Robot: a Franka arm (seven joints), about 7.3 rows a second.
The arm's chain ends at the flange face. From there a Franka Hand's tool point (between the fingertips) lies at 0.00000 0.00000 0.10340 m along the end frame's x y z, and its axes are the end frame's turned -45 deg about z.
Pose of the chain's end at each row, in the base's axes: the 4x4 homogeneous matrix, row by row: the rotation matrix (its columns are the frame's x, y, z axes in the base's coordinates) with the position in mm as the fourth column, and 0 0 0 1 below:
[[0.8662 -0.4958 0.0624 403.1], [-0.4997 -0.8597 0.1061 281.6], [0.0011 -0.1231 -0.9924 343.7], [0 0 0 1]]
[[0.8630 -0.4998 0.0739 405.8], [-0.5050 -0.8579 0.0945 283.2], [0.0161 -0.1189 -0.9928 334.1], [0 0 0 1]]
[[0.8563 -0.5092 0.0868 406.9], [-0.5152 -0.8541 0.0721 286.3], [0.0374 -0.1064 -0.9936 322.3], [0 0 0 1]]
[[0.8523 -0.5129 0.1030 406.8], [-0.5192 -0.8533 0.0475 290.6], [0.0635 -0.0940 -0.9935 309.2], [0 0 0 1]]
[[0.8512 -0.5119 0.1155 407.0], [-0.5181 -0.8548 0.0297 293.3], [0.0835 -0.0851 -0.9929 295.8], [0 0 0 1]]
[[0.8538 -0.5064 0.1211 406.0], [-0.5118 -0.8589 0.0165 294.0], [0.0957 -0.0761 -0.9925 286.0], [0 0 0 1]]
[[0.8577 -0.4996 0.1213 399.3], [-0.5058 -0.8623 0.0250 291.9], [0.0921 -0.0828 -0.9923 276.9], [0 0 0 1]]
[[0.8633 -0.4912 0.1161 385.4], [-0.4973 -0.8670 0.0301 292.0], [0.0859 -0.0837 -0.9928 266.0], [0 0 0 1]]
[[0.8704 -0.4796 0.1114 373.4], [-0.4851 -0.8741 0.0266 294.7], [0.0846 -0.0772 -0.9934 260.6], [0 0 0 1]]
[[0.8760 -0.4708 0.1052 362.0], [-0.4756 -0.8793 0.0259 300.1], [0.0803 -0.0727 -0.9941 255.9], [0 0 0 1]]
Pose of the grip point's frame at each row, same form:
[[0.9631 0.2619 0.0624 409.6], [0.2546 -0.9612 0.1061 292.6], [0.0878 -0.0863 -0.9924 241.1], [0 0 0 1]]
[[0.9636 0.2568 0.0739 413.4], [0.2495 -0.9637 0.0945 293.0], [0.0955 -0.0727 -0.9928 231.4], [0 0 0 1]]
[[0.9656 0.2454 0.0868 415.9], [0.2396 -0.9682 0.0721 293.8], [0.1017 -0.0488 -0.9936 219.6], [0 0 0 1]]
[[0.9653 0.2400 0.1030 417.5], [0.2362 -0.9705 0.0475 295.5], [0.1114 -0.0216 -0.9935 206.5], [0 0 0 1]]
[[0.9639 0.2399 0.1155 418.9], [0.2381 -0.9708 0.0297 296.4], [0.1192 -0.0011 -0.9929 193.1], [0 0 0 1]]
[[0.9618 0.2456 0.1211 418.5], [0.2454 -0.9692 0.0165 295.7], [0.1215 0.0139 -0.9925 183.4], [0 0 0 1]]
[[0.9598 0.2532 0.1213 411.8], [0.2521 -0.9674 0.0250 294.5], [0.1237 0.0066 -0.9923 174.3], [0 0 0 1]]
[[0.9578 0.2631 0.1161 397.4], [0.2614 -0.9647 0.0301 295.1], [0.1199 0.0016 -0.9928 163.3], [0 0 0 1]]
[[0.9546 0.2763 0.1114 384.9], [0.2751 -0.9611 0.0266 297.5], [0.1144 0.0052 -0.9934 157.9], [0 0 0 1]]
[[0.9523 0.2865 0.1052 372.9], [0.2855 -0.9581 0.0259 302.8], [0.1082 0.0054 -0.9941 153.1], [0 0 0 1]]

